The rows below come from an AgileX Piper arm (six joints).
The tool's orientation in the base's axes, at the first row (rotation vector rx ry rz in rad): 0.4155 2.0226 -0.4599
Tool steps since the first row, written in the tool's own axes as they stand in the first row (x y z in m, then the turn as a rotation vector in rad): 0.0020 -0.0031 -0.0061 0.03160 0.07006 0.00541; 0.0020 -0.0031 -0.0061 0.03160 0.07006 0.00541; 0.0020 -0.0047 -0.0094 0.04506 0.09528 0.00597; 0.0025 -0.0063 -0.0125 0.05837 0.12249 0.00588; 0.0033 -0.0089 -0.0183 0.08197 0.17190 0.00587; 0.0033 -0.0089 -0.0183 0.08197 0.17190 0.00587; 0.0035 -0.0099 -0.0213 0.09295 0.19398 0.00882; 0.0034 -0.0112 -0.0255 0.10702 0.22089 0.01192; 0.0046 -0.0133 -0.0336 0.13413 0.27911 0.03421
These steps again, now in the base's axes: -0.0070 0.0005 0.0014 0.02255 0.06145 -0.04064; -0.0070 0.0005 0.0014 0.02255 0.06145 -0.04064; -0.0102 0.0007 0.0031 0.02867 0.08444 -0.05649; -0.0135 0.0008 0.0043 0.03530 0.10947 -0.07222; -0.0195 0.0014 0.0066 0.04772 0.15479 -0.10033; -0.0195 0.0014 0.0066 0.04772 0.15479 -0.10033; -0.0223 0.0020 0.0079 0.05530 0.17365 -0.11460; -0.0260 0.0029 0.0100 0.06384 0.19695 -0.13237; -0.0337 0.0051 0.0129 0.09559 0.23949 -0.17484
